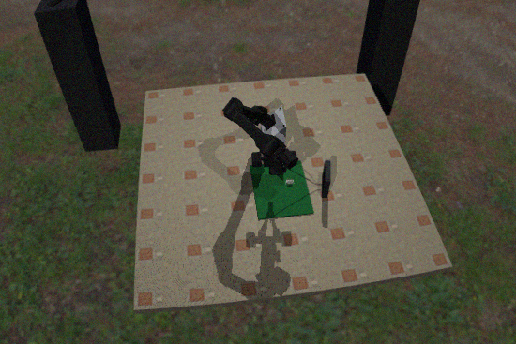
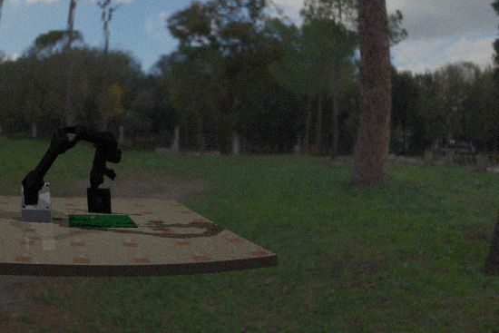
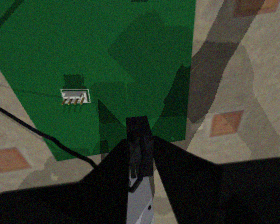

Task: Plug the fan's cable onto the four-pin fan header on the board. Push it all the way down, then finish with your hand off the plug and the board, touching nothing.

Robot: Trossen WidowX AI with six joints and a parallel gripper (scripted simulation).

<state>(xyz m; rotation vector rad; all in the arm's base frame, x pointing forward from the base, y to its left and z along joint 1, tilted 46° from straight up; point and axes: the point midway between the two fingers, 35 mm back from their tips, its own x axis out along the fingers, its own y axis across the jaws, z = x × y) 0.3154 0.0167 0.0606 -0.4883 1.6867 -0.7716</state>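
My gripper tip is 30 mm short of the green board, 30 mm to the right of it and 130 mm above it. Round my gripper tip: dark plug: 10 mm behind; then black fan: 40 mm ahead, 220 mm to the left, 60 mm below.
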